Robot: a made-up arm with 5 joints.
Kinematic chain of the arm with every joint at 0, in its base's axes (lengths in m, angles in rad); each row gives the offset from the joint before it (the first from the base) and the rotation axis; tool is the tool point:
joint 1: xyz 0 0 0.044 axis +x
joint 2: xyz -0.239 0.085 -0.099 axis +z
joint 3: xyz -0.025 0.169 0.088 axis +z
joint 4: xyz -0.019 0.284 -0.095 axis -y
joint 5: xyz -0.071 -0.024 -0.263 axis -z
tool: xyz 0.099 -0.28 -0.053
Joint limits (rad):
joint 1: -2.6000..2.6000
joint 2: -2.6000..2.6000
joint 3: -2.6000..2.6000
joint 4: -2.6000..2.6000
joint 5: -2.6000..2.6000
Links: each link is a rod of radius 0.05 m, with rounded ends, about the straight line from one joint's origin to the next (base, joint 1, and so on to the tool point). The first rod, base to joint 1, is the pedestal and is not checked.
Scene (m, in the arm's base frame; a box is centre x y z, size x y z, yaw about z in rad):
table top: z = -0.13
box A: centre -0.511 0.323 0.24 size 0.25 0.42 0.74 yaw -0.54
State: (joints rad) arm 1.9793 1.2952 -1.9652 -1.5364 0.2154
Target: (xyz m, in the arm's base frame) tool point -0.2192 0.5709 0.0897
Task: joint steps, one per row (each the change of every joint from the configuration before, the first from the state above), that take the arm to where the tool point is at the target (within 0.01 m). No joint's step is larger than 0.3 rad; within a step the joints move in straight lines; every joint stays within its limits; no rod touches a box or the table.
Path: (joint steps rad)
1: 0.1518 -0.2144 -0.1073 -0.0771 0.1243
2: 0.1518 -0.2144 -0.1073 -0.0771 0.1244
3: 0.1517 -0.2144 -0.1073 -0.0771 0.1243
4: -0.2304 -0.0490 -0.0782 0.0788 -0.2010
5: -0.2304 -0.0489 -0.0782 0.0788 -0.2011
6: -0.2304 -0.0489 -0.0783 0.0788 -0.2010
7: -0.2304 -0.0489 -0.0782 0.0788 -0.2011
8: -0.2124 0.0581 0.0657 0.1196 -0.1461
9: -0.2125 0.0581 0.0658 0.1196 -0.1461
10: -0.2124 0.0581 0.0657 0.1196 -0.1461

